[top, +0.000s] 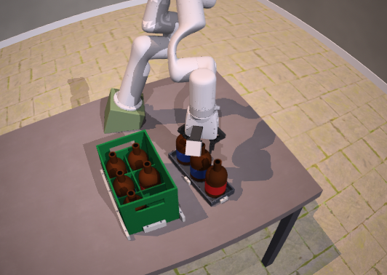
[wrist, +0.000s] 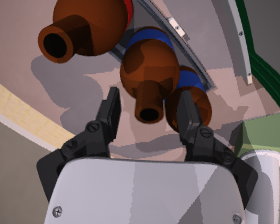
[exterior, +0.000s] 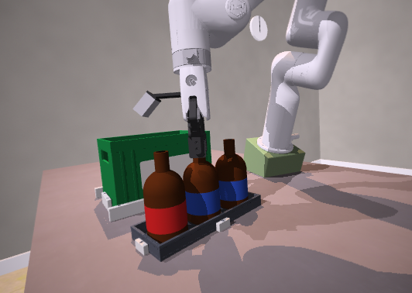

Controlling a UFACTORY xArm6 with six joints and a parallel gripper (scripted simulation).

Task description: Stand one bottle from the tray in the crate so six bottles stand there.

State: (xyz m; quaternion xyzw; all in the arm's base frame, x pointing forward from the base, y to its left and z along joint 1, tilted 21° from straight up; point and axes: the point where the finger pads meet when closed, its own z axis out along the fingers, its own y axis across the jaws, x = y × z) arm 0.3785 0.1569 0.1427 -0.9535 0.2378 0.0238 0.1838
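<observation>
My hand is 14 cm above the dark tray. The rest, counted from my hand: green crate 4 cm ahead, 23 cm to the right, 7 cm below.
</observation>
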